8 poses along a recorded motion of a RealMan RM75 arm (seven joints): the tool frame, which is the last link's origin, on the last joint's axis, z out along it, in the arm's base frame.
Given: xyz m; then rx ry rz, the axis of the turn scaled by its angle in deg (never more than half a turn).
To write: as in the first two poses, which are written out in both.
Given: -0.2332 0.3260 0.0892 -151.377 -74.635 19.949
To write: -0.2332 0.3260 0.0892 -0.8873 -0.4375 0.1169 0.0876
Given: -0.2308 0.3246 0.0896 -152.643 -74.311 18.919
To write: -0.2308 0.3246 0.0896 -0.8907 -0.4336 0.1104 0.0800
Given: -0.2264 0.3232 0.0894 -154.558 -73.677 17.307
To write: -0.2264 0.3232 0.0894 -0.8960 -0.4271 0.1003 0.0689
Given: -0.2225 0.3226 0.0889 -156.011 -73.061 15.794
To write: -0.2225 0.3226 0.0889 -0.9001 -0.4215 0.0911 0.0611
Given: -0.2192 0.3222 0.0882 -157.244 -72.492 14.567
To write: -0.2192 0.3222 0.0882 -0.9036 -0.4166 0.0837 0.0544
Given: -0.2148 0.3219 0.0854 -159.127 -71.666 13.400
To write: -0.2148 0.3219 0.0854 -0.9083 -0.4091 0.0765 0.0433
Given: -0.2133 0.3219 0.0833 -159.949 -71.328 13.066
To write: -0.2133 0.3219 0.0833 -0.9101 -0.4059 0.0743 0.0382
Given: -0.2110 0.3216 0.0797 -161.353 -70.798 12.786
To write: -0.2110 0.3216 0.0797 -0.9129 -0.4006 0.0723 0.0291
